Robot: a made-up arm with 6 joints.
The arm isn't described. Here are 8 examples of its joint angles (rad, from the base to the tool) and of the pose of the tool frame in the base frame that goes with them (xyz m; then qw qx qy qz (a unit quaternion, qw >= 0)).
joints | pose
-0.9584 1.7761 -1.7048 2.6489 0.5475 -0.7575 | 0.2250 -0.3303 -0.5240 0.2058 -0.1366 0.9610 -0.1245
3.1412 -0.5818 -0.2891 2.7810 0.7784 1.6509 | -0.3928 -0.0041 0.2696 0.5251 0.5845 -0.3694 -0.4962
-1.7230 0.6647 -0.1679 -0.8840 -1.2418 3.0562 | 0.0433 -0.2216 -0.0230 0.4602 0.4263 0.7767 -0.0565
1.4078 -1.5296 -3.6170 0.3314 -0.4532 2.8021 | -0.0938 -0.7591 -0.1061 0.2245 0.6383 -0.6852 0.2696
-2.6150 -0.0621 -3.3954 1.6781 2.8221 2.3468 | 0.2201 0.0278 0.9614 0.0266 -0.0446 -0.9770 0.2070
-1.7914 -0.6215 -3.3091 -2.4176 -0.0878 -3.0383 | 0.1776 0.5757 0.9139 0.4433 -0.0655 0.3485 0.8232
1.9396 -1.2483 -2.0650 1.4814 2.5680 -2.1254 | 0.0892 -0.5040 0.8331 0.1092 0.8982 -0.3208 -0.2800
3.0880 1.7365 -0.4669 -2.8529 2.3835 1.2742 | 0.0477 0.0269 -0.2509 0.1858 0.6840 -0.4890 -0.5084
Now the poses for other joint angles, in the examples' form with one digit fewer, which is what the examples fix.
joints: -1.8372 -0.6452 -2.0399 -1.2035 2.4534 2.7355
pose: -0.086 0.048 1.005 0.235 -0.896 -0.306 0.219
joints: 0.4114 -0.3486 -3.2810 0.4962 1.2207 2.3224
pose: -0.366 -0.131 1.068 0.919 -0.352 0.177 -0.025
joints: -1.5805 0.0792 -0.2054 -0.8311 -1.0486 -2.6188
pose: 0.073 -0.338 0.125 0.528 0.482 0.692 -0.101
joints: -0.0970 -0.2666 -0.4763 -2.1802 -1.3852 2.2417
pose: 0.320 0.045 0.300 0.489 -0.862 -0.122 0.053
